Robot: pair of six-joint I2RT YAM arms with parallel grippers.
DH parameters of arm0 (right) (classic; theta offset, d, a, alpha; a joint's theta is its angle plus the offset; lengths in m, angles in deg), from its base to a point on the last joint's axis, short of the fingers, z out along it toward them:
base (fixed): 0 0 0 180
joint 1: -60.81 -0.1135 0.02 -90
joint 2: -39.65 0 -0.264 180
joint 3: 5.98 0 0.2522 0
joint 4: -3.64 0 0.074 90
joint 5: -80.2 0 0 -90
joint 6: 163.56 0.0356 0 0
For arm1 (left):
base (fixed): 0 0 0 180
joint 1: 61.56 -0.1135 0.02 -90
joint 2: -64 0 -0.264 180
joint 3: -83.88 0 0.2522 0
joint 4: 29.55 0 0.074 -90
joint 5: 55.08 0 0 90
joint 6: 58.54 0.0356 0 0
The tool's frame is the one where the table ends.
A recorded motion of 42 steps. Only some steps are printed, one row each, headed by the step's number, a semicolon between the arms.
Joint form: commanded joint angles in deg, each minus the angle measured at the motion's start. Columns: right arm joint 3, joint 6, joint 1, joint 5, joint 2, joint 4; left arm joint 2, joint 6, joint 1, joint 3, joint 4, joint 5.
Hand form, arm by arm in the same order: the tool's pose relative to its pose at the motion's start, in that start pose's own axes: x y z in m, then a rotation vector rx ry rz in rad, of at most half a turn. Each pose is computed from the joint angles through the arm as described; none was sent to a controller.
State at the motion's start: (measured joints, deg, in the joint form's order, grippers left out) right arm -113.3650 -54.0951 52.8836 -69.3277 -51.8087 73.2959; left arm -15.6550 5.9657 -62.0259 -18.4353 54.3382 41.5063
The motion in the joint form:
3: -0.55 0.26 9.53 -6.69 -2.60 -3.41; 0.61 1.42 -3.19 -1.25 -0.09 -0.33
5: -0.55 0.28 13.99 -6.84 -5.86 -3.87; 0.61 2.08 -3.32 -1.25 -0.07 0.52
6: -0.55 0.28 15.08 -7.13 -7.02 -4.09; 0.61 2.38 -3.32 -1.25 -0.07 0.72
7: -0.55 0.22 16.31 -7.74 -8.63 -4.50; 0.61 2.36 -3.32 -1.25 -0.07 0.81
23: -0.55 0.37 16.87 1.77 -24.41 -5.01; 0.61 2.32 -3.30 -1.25 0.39 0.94
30: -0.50 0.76 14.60 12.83 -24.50 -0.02; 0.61 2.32 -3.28 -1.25 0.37 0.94
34: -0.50 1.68 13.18 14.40 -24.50 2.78; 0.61 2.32 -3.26 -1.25 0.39 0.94
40: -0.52 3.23 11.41 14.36 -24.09 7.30; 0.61 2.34 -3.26 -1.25 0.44 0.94
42: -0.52 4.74 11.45 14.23 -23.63 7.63; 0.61 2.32 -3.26 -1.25 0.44 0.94
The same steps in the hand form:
3: -0.0079 -0.0223 0.0526 0.2401 0.0288 0.0863; -0.0072 0.0113 -0.0107 -0.0139 -0.0496 -0.0195
5: -0.0022 -0.0232 0.0866 0.3091 0.0902 0.0731; -0.0072 0.0113 -0.0108 -0.0016 -0.0440 -0.0096
6: 0.0002 -0.0221 0.0965 0.3301 0.1067 0.0656; -0.0071 0.0112 -0.0108 0.0015 -0.0427 -0.0043
7: 0.0035 -0.0197 0.1092 0.3583 0.1254 0.0535; -0.0071 0.0112 -0.0108 0.0030 -0.0421 -0.0047
23: 0.0575 0.0569 0.1797 0.2300 0.3375 -0.1352; -0.0062 0.0113 -0.0108 0.0021 -0.0337 -0.0061
30: 0.0674 0.0710 0.1649 0.0410 0.4497 -0.1795; -0.0062 0.0112 -0.0108 0.0024 -0.0339 -0.0058
34: 0.0713 0.0761 0.1554 0.0116 0.4795 -0.2090; -0.0062 0.0112 -0.0107 0.0024 -0.0335 -0.0055
40: 0.0751 0.0782 0.1414 0.0112 0.5069 -0.2552; -0.0061 0.0112 -0.0107 0.0021 -0.0327 -0.0053
42: 0.0736 0.0757 0.1398 0.0198 0.5043 -0.2278; -0.0061 0.0112 -0.0107 0.0021 -0.0327 -0.0056

